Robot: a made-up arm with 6 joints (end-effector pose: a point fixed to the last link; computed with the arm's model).
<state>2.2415 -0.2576 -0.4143 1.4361 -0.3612 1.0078</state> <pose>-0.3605 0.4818 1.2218 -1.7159 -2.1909 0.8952</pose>
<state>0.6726 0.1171 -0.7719 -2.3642 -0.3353 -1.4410</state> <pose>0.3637 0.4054 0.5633 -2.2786 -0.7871 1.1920</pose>
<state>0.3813 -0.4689 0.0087 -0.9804 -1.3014 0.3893</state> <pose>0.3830 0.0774 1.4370 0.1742 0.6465 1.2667</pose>
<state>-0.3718 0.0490 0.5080 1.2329 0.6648 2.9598</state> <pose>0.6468 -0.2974 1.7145 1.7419 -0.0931 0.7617</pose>
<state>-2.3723 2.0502 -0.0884 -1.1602 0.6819 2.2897</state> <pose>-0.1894 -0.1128 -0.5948 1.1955 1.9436 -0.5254</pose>
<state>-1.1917 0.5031 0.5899 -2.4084 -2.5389 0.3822</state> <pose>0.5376 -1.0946 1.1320 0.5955 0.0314 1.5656</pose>
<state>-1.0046 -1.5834 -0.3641 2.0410 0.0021 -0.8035</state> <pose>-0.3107 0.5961 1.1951 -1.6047 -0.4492 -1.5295</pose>
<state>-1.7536 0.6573 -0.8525 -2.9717 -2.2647 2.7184</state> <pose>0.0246 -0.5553 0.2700 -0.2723 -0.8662 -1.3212</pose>
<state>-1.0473 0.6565 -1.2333 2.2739 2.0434 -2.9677</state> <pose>0.2473 -0.2643 0.2805 -2.2249 -1.3730 -0.6835</pose>
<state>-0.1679 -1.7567 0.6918 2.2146 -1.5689 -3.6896</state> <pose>-1.4775 0.3277 0.6914 -0.5584 1.8631 -1.0953</pose>
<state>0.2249 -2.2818 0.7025 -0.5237 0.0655 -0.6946</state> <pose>-1.3630 -0.4246 0.0502 -0.4121 2.4931 -1.7557</pose>
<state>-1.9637 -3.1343 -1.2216 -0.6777 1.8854 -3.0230</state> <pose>-0.0143 0.2239 0.3551 -0.4690 0.4957 1.8631</pose>
